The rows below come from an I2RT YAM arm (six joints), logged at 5 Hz.
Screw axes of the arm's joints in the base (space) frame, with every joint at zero. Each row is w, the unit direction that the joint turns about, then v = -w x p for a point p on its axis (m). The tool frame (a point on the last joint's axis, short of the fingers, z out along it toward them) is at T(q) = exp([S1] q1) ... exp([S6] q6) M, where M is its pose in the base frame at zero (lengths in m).
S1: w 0 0 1 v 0 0 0
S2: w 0 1 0 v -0.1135 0 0.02
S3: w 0 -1 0 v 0.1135 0 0.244
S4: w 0 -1 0 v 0.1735 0 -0.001
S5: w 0 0 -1 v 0 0.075 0
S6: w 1 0 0 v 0 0.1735 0
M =
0 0 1 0.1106
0 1 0 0
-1 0 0 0.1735
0 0 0 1
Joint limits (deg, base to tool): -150..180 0..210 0..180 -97..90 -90..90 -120..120
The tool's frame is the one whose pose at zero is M.
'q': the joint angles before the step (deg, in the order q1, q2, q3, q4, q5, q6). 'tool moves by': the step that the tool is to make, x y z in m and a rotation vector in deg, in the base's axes. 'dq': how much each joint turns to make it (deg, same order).
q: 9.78, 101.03, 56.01, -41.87, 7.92, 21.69
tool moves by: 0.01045, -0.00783, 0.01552, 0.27, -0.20, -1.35
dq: -1.84, 0.00, 4.04, -3.73, -0.26, -0.48
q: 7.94, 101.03, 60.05, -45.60, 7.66, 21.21
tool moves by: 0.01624, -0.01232, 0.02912, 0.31, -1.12, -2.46
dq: -2.64, 0.01, 7.20, -6.02, -0.19, -0.17
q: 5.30, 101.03, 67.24, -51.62, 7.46, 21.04
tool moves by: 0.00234, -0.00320, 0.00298, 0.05, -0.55, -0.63
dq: -0.61, 0.00, 0.70, -0.15, 0.00, 0.02
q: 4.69, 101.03, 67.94, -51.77, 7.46, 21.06
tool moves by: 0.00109, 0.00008, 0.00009, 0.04, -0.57, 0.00
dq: 0.00, 0.00, 0.00, 0.57, 0.01, 0.00
